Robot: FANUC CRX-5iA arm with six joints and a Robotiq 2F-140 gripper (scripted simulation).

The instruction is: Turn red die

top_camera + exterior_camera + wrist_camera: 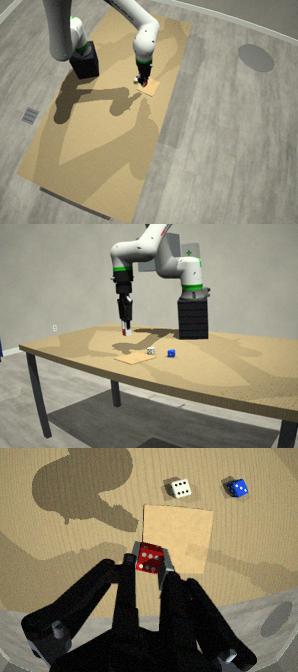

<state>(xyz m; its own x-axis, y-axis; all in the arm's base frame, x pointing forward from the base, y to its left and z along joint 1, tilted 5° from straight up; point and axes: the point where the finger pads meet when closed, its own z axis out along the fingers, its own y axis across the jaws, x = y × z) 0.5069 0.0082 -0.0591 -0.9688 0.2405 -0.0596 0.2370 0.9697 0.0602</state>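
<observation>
The tan mat is 130 mm below my hand, 60 mm to the left of it and 10 mm ahead of it. The rest, counted from my hand: blue die (180 mm to the left, 120 mm below, 110 mm behind); white die (120 mm below, 100 mm behind, 50 mm to the left); red die (20 mm below).
</observation>
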